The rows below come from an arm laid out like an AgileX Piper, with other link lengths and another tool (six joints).
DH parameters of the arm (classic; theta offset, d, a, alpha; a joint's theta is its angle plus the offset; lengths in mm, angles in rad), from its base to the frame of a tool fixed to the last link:
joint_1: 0 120.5 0 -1.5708
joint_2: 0.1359 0 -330.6 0
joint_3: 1.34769 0 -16.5 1.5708
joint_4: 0 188.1 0 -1.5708
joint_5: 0 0 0 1.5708
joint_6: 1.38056 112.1 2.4 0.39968
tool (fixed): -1.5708 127.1 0 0
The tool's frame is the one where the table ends.
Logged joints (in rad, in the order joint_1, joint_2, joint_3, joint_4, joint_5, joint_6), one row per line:
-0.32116, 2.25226, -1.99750, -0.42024, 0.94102, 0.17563
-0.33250, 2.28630, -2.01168, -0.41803, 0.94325, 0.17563
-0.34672, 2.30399, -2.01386, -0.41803, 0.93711, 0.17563
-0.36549, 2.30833, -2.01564, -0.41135, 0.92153, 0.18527
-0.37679, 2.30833, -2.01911, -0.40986, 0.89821, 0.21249
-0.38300, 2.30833, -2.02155, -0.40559, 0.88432, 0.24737
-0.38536, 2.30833, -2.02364, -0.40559, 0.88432, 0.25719
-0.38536, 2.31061, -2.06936, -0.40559, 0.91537, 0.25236
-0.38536, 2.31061, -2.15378, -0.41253, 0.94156, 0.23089
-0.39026, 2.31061, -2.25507, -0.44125, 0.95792, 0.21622
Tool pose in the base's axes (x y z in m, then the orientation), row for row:
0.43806, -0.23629, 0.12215, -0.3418, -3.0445, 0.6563
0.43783, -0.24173, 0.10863, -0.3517, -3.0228, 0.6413
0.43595, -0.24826, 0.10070, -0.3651, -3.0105, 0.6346
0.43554, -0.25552, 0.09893, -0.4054, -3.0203, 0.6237
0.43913, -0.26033, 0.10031, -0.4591, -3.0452, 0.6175
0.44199, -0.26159, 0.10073, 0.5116, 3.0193, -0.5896
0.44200, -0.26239, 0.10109, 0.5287, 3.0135, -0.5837
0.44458, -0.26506, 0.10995, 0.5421, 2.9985, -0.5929
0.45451, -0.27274, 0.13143, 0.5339, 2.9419, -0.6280
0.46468, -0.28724, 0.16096, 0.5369, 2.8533, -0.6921
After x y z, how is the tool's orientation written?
As a rotation vector, in radians.
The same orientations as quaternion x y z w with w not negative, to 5 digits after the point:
-0.10909, -0.97170, 0.20947, 0.00423
-0.11307, -0.97183, 0.20618, 0.01578
-0.11781, -0.97145, 0.20478, 0.02167
-0.13031, -0.97087, 0.20049, 0.01552
-0.14617, -0.96953, 0.19660, 0.00034
0.16404, 0.96810, -0.18905, 0.01151
0.16973, 0.96742, -0.18738, 0.01344
0.17460, 0.96576, -0.19096, 0.01867
0.17459, 0.96202, -0.20536, 0.04319
0.17933, 0.95303, -0.23117, 0.07835

